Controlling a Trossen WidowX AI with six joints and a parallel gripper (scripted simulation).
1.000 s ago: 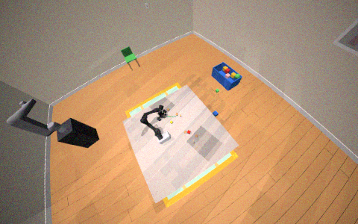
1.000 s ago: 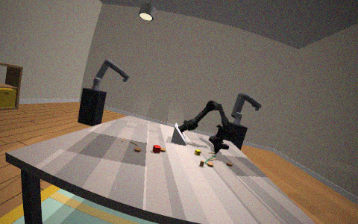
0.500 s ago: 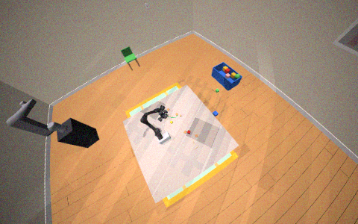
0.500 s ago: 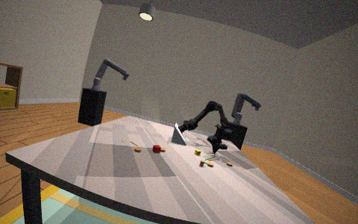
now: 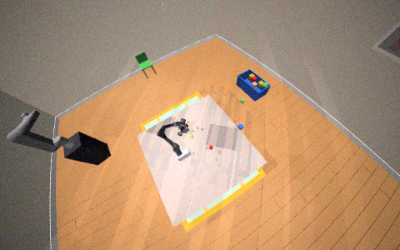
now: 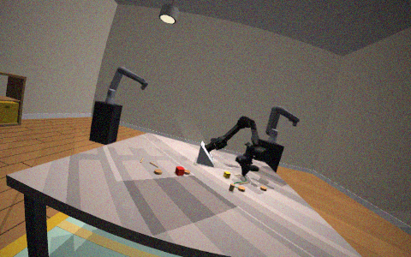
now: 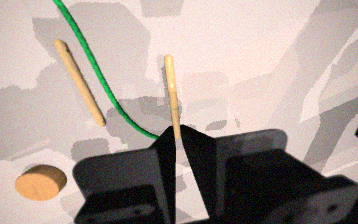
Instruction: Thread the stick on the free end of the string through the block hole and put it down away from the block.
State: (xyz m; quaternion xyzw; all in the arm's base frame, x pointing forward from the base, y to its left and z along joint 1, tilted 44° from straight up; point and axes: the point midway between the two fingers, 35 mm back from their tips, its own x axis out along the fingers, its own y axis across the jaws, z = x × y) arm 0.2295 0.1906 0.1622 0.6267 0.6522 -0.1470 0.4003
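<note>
Now: gripper tip 40 mm short of the yellow wooden block and 120 mm to the left of it. The rest, counted from my gripper tip: short wooden cylinder: 210 mm ahead, 130 mm to the right; thin wooden stick: 10 mm to the right; round wooden button: 190 mm ahead, 60 mm to the right, 10 mm below.
</note>
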